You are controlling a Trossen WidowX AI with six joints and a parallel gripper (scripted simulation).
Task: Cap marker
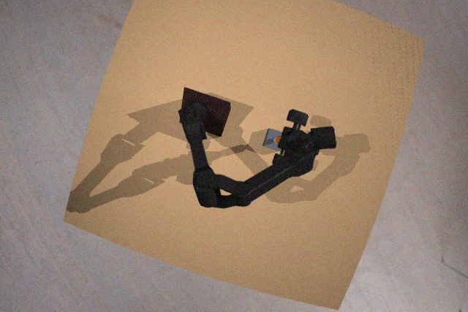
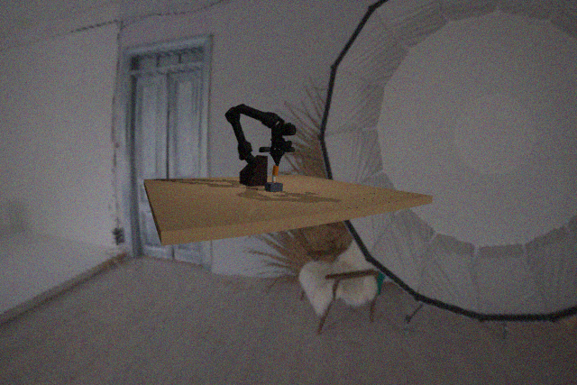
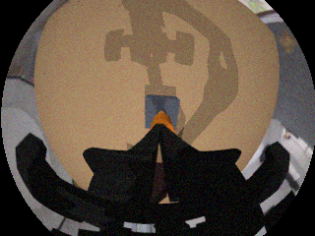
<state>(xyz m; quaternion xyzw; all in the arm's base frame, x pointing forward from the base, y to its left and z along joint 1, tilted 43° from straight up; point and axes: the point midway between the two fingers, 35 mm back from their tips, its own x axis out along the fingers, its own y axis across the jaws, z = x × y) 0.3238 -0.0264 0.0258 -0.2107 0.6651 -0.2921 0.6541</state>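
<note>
Now: gripper tip 2 cm above the orange cap and 1 cm past it. Round my gripper tip: grey holder block: 11 cm below, 2 cm behind, 1 cm to the right.
</note>
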